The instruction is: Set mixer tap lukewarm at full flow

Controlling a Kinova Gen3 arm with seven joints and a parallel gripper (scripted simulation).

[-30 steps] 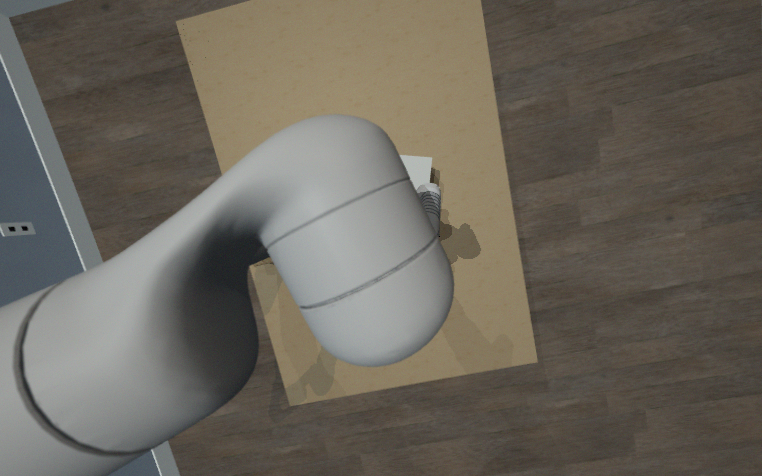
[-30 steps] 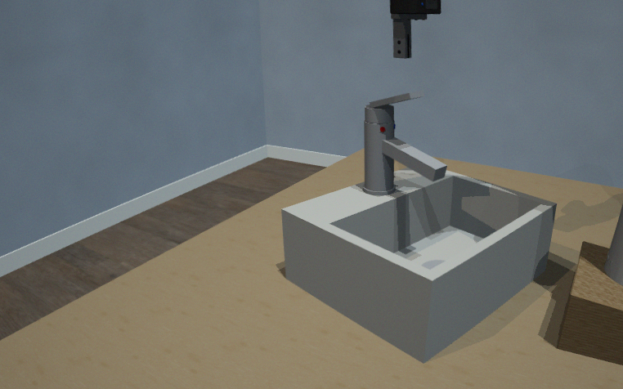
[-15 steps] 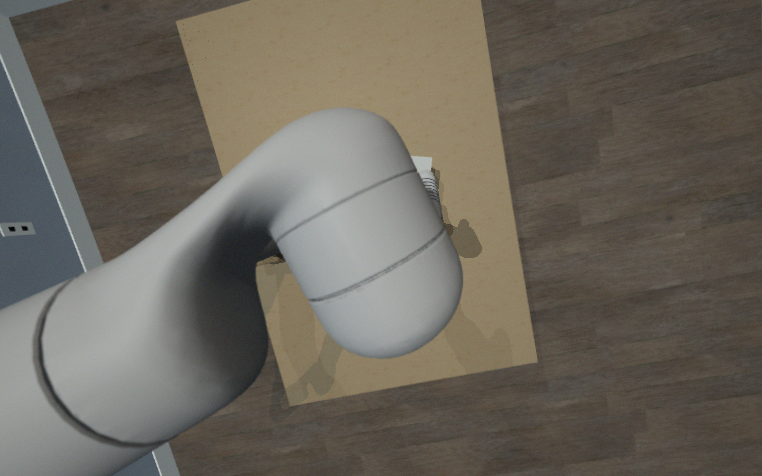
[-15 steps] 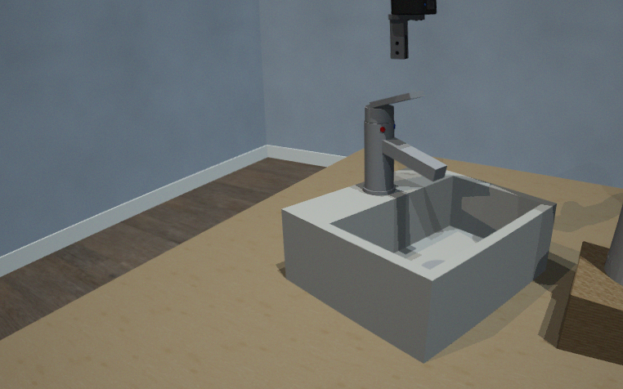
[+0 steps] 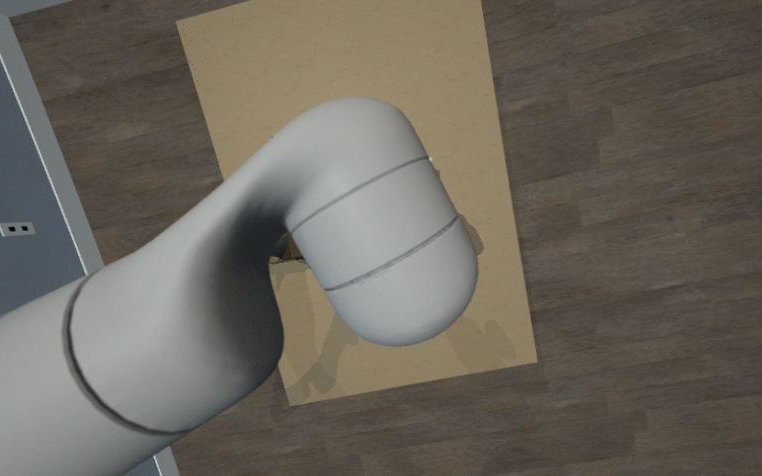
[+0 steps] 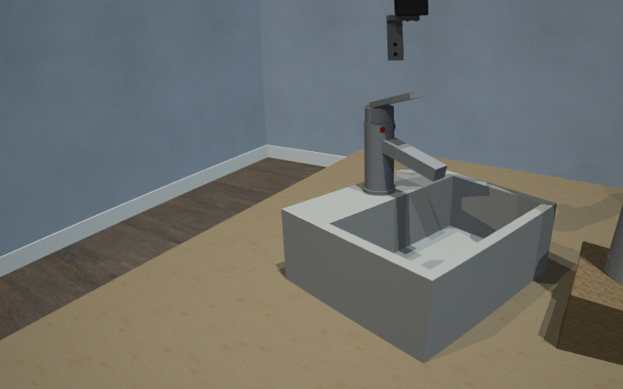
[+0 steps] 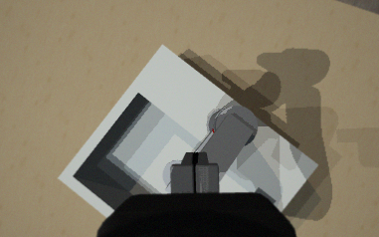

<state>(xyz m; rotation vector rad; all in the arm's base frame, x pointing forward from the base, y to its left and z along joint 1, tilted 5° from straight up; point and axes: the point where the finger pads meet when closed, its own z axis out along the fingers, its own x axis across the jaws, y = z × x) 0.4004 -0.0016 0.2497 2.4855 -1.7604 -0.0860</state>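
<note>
My gripper is now 10 mm short of the flat lever, 20 mm to the left of it and 80 mm above it. From my hand the other things lie so: grey square sink (70 mm behind, 10 mm to the left, 320 mm below); grey mixer tap (20 mm ahead, 30 mm to the right, 130 mm below).
</note>
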